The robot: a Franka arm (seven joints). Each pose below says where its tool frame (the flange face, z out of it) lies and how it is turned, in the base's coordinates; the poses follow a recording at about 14 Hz.
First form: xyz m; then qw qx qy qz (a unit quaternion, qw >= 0).
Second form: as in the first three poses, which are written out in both.
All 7 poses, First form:
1: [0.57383 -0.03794 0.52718 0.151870 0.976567 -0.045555 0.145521]
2: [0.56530 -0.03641 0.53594 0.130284 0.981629 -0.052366 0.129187]
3: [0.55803 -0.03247 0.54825 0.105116 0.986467 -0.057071 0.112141]
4: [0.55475 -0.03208 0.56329 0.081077 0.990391 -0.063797 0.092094]
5: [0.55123 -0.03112 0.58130 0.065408 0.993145 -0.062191 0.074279]
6: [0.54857 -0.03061 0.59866 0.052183 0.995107 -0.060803 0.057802]
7: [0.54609 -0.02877 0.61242 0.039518 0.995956 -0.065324 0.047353]
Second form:
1: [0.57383 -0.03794 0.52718 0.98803 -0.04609 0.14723 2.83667]
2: [0.56530 -0.03641 0.53594 0.99007 -0.05282 0.13030 2.88028]
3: [0.55803 -0.03247 0.54825 0.99196 -0.05739 0.11277 2.93097]
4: [0.55475 -0.03208 0.56329 0.99366 -0.06401 0.09240 2.97926]
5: [0.55123 -0.03112 0.58130 0.99528 -0.06232 0.07444 3.01068]
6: [0.54857 -0.03061 0.59866 0.99647 -0.06089 0.05788 3.03718]
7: [0.54609 -0.02877 0.61242 0.99673 -0.06538 0.04739 3.06254]
